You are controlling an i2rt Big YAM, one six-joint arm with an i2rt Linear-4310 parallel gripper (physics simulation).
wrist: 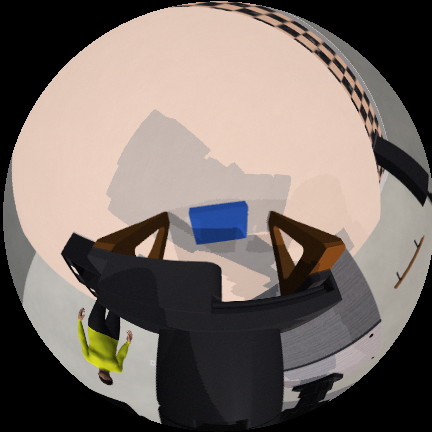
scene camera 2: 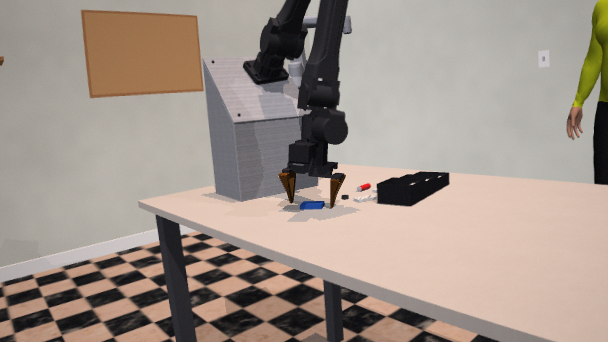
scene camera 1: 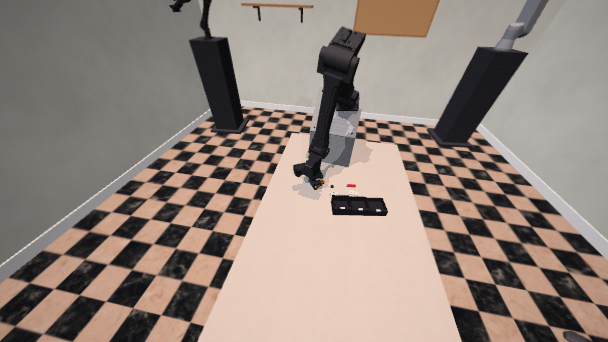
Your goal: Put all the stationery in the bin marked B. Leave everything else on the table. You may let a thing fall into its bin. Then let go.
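Where they show: gripper, fingertip midpoint: (wrist: 218, 216) (scene camera 2: 311, 205) (scene camera 1: 312, 182); arm's base, link origin: (scene camera 2: 265, 72) (scene camera 1: 347, 103).
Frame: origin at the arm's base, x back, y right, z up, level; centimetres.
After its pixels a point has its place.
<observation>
A blue block (scene camera 2: 312, 205) @(x -30.2, y 16.7, z -33.3 cm) (wrist: 218, 220) @(x -29.3, y 16.0, z -33.2 cm), possibly an eraser, lies flat on the table; the arm mostly hides it in scene camera 1. My gripper (scene camera 1: 318, 185) @(x -29.4, y 16.2, z -33.5 cm) (scene camera 2: 311, 204) @(x -29.4, y 16.2, z -33.5 cm) (wrist: 218, 216) @(x -29.4, y 16.2, z -33.5 cm) is open and low over the table, its brown fingers on either side of the block with a gap at each side. A red cylinder (scene camera 1: 351, 185) @(x -29.8, y -5.1, z -32.9 cm) (scene camera 2: 364, 187) @(x -29.9, y -4.5, z -33.3 cm) with a pale end lies near the bins. A black row of three bins (scene camera 1: 350, 212) @(x -48.5, y -2.4, z -31.9 cm) (scene camera 2: 395, 194) @(x -45.4, y 5.7, z -31.7 cm) carries white labels too small to read, so I cannot tell which is B.
A small dark piece (scene camera 1: 332, 186) @(x -31.0, y 5.1, z -33.5 cm) (scene camera 2: 345, 197) @(x -31.3, y 5.8, z -33.7 cm) lies between the block and the bins. Small white pieces (scene camera 1: 354, 193) (scene camera 2: 365, 198) lie close beside the bins. The grey arm pedestal (scene camera 2: 265, 160) @(x -9.4, y 11.3, z -24.4 cm) (wrist: 330, 325) @(x -9.4, y 11.1, z -19.9 cm) stands behind the gripper.
</observation>
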